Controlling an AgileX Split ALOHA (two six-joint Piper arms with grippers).
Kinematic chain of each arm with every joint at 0, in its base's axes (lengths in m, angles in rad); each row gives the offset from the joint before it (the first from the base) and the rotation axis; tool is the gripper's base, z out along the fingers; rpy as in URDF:
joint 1: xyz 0 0 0.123 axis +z
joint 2: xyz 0 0 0 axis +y
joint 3: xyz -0.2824 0 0.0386 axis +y
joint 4: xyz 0.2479 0 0.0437 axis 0.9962 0 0.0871
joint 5: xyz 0 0 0 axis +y
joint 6: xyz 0.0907 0 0.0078 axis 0.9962 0 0.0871
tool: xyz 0 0 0 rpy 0 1.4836 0
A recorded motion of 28 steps. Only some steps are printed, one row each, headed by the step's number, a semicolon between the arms.
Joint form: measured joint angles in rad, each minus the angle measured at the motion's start. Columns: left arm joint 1, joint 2, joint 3, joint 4, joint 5, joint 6; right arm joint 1, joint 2, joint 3, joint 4, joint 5, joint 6.
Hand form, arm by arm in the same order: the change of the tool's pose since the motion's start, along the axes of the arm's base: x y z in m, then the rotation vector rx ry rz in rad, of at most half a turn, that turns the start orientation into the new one. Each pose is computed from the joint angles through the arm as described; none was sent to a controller.
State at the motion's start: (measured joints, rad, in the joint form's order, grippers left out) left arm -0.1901 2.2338 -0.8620 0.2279 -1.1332 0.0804; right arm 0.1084 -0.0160 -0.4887 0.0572 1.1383 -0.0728
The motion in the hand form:
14: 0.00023 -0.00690 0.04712 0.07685 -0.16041 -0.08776; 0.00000 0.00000 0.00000 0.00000 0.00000 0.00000
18: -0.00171 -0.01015 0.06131 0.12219 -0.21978 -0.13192; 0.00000 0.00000 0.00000 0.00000 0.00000 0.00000
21: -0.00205 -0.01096 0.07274 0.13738 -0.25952 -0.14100; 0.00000 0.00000 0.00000 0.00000 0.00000 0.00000
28: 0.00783 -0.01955 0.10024 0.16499 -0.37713 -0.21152; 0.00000 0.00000 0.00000 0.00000 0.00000 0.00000
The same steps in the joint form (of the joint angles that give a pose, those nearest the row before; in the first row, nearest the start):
14: 0.0000 -0.1240 0.0000 0.0848 0.0000 0.0795; 0.0000 0.0000 0.0000 0.0000 0.0000 0.0000
18: 0.0000 -0.1622 0.0000 0.1306 0.0000 0.1189; 0.0000 0.0000 0.0000 0.0000 0.0000 0.0000
21: 0.0000 -0.1907 -0.0028 0.1418 0.0000 0.1357; 0.0000 0.0000 0.0000 0.0000 0.0000 0.0000
28: 0.0000 -0.2209 -0.0773 0.2289 0.0000 0.1422; 0.0000 0.0000 0.0000 0.0000 0.0000 0.0000

